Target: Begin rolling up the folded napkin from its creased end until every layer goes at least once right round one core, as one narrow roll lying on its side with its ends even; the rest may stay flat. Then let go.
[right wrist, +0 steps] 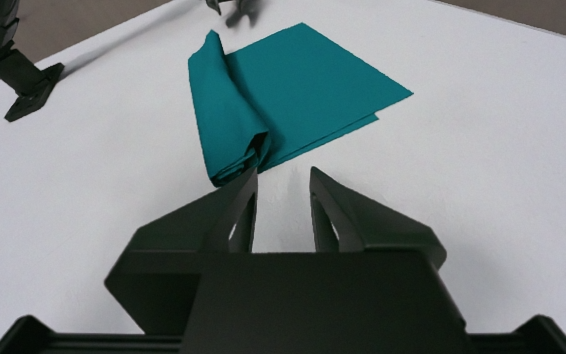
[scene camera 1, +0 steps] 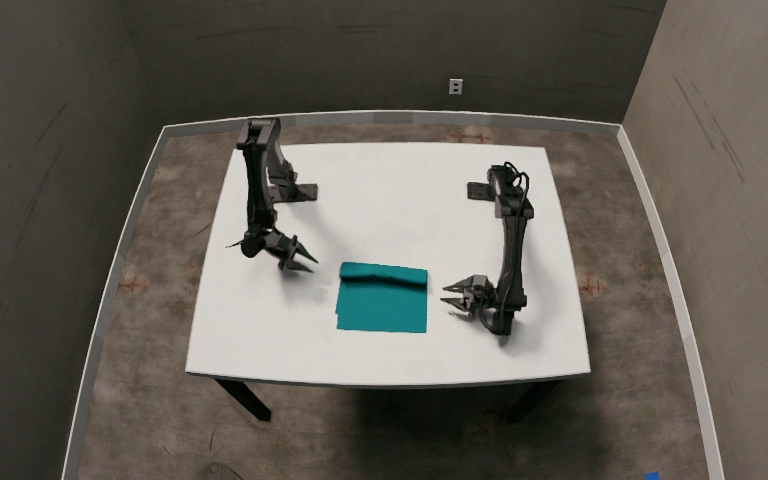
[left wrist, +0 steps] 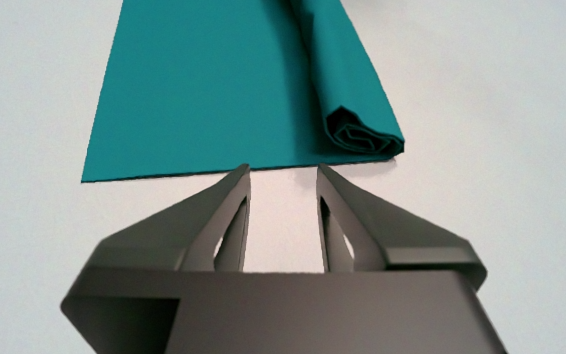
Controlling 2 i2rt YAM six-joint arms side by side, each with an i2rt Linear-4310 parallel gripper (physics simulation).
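The teal napkin (scene camera 1: pixel 382 311) (left wrist: pixel 200 100) (right wrist: pixel 310 75) lies flat on the table, with a roll (scene camera 1: pixel 384 272) (left wrist: pixel 350 90) (right wrist: pixel 220 110) along its far edge in scene camera 1. The roll lies on its side, somewhat flattened, with a crumpled front edge. In the left wrist view its end shows several layers wound in a loose spiral. In the right wrist view the near end is uneven. My left gripper (scene camera 1: pixel 442 294) (left wrist: pixel 283 175) is open and empty beside the napkin's right edge. My right gripper (scene camera 1: pixel 315 267) (right wrist: pixel 283 176) is open and empty, left of the roll's end.
The white table (scene camera 1: pixel 390 356) carries both arms, whose bases (scene camera 1: pixel 307 192) (scene camera 1: pixel 478 191) stand toward its far side. At the napkin's left edge in scene camera 1, a lower layer sticks out slightly. Part of the other arm (right wrist: pixel 22 75) shows at the upper left of the right wrist view.
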